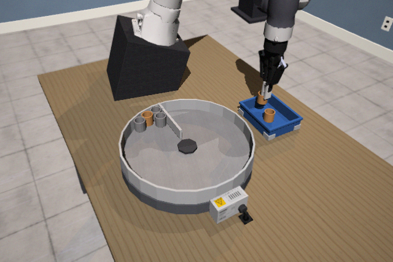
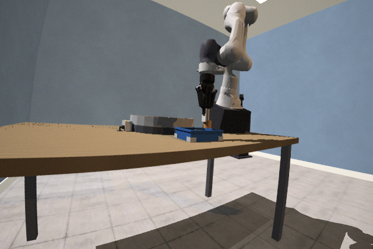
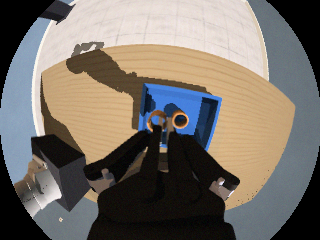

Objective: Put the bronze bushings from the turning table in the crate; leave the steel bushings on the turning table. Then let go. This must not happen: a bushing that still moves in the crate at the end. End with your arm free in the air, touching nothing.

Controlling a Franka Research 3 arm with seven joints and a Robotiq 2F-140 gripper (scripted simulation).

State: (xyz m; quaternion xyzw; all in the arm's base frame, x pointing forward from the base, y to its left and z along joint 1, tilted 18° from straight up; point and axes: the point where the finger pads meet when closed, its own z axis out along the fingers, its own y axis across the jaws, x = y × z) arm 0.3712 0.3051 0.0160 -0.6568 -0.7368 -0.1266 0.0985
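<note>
My gripper is now 40 mm short of the blue crate and 90 mm above it. From my hand the other things lie so: grey turning table: 110 mm ahead, 360 mm to the right, 70 mm below.
</note>
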